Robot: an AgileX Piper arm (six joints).
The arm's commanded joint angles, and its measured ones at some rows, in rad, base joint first. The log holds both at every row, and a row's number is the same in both.
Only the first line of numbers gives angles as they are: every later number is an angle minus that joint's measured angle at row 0.
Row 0, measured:
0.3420, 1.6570, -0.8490, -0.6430, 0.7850, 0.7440
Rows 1 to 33, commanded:
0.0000, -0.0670, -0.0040, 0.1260, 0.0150, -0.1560
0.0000, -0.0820, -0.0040, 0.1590, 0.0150, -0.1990
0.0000, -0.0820, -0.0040, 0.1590, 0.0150, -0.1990
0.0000, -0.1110, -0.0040, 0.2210, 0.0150, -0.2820
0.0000, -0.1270, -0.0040, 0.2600, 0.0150, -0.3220
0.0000, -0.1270, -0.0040, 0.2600, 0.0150, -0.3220
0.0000, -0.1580, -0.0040, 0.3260, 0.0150, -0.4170
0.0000, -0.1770, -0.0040, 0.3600, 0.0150, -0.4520
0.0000, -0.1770, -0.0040, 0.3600, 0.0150, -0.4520
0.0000, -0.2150, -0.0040, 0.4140, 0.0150, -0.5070
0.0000, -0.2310, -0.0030, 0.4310, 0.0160, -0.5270
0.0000, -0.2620, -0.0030, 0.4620, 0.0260, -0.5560
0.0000, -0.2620, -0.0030, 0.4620, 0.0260, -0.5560
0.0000, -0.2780, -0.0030, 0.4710, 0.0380, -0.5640
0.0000, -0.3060, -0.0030, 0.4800, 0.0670, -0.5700
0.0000, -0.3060, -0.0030, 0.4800, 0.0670, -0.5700
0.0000, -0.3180, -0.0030, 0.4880, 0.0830, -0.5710
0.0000, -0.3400, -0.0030, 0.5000, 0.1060, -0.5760
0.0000, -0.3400, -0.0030, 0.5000, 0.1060, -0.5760
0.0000, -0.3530, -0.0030, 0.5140, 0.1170, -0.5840
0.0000, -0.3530, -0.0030, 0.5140, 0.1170, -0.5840
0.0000, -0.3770, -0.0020, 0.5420, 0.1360, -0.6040
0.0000, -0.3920, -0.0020, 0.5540, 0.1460, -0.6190
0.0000, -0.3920, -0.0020, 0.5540, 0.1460, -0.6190
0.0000, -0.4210, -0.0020, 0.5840, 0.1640, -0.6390
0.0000, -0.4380, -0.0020, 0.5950, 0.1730, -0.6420
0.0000, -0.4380, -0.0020, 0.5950, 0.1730, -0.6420
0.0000, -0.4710, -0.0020, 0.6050, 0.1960, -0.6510
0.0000, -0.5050, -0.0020, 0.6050, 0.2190, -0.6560
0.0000, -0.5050, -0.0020, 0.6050, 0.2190, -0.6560
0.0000, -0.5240, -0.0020, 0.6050, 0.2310, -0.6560
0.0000, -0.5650, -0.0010, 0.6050, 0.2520, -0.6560
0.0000, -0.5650, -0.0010, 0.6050, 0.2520, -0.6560
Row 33, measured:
0.0000, -0.5140, 0.0000, 0.5980, 0.2110, -0.6410
